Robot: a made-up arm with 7 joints. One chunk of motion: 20 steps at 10 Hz.
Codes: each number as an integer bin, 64 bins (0 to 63) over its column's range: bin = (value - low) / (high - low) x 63, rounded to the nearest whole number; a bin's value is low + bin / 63 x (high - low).
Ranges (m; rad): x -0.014..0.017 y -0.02..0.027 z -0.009..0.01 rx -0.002..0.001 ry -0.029..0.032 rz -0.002..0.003
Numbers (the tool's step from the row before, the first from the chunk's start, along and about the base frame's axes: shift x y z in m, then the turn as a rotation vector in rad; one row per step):
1: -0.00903 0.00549 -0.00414 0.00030 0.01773 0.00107
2: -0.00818 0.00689 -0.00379 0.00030 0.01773 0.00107
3: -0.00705 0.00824 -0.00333 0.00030 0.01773 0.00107
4: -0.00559 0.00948 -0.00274 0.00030 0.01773 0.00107
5: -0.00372 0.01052 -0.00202 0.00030 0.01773 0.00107
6: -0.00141 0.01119 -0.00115 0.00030 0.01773 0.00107
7: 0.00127 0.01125 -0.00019 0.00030 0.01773 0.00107
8: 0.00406 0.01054 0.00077 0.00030 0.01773 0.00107
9: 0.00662 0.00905 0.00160 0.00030 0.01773 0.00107
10: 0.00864 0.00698 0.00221 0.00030 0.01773 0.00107
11: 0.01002 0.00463 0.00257 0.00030 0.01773 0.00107
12: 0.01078 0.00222 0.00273 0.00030 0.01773 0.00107
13: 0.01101 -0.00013 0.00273 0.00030 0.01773 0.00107
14: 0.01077 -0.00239 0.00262 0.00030 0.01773 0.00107
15: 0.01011 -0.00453 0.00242 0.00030 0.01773 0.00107
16: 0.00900 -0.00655 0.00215 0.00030 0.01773 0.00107
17: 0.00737 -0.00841 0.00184 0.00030 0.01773 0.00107
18: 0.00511 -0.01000 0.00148 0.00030 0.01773 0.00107
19: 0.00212 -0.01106 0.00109 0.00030 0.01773 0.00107
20: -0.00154 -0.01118 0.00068 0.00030 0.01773 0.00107
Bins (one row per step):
1: 10 34 16 48 48 39
2: 12 36 17 48 48 39
3: 14 38 19 48 48 39
4: 17 40 21 48 48 39
5: 21 41 23 48 48 39
6: 26 42 26 48 48 39
7: 31 42 29 48 48 39
8: 37 41 32 48 48 39
9: 42 39 35 48 48 39
10: 46 36 37 48 48 39
11: 49 33 38 48 48 39
12: 50 30 39 48 48 39
13: 51 27 39 48 48 39
14: 50 24 39 48 48 39
15: 49 21 38 48 48 39
16: 47 18 37 48 48 39
17: 43 16 36 48 48 39
18: 39 13 35 48 48 39
19: 33 12 33 48 48 39
20: 25 12 32 48 48 39

